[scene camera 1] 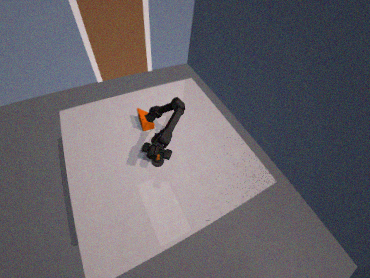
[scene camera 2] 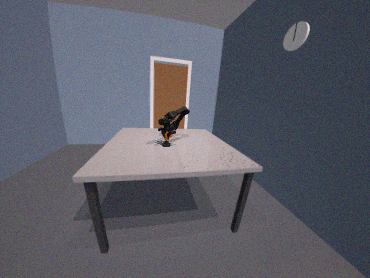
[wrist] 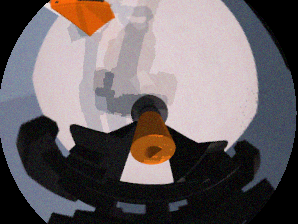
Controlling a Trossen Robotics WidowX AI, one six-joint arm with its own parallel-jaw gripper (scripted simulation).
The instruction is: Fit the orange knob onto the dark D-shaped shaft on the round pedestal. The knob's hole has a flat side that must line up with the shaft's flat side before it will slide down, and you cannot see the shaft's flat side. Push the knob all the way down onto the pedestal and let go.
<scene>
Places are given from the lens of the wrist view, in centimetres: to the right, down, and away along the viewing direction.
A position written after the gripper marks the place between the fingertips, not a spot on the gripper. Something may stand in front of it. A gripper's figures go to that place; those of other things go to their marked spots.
gripper (wrist: 150, 125): 0, 2, 10
orange knob (wrist: 152, 144): 0, 2, 5
</scene>
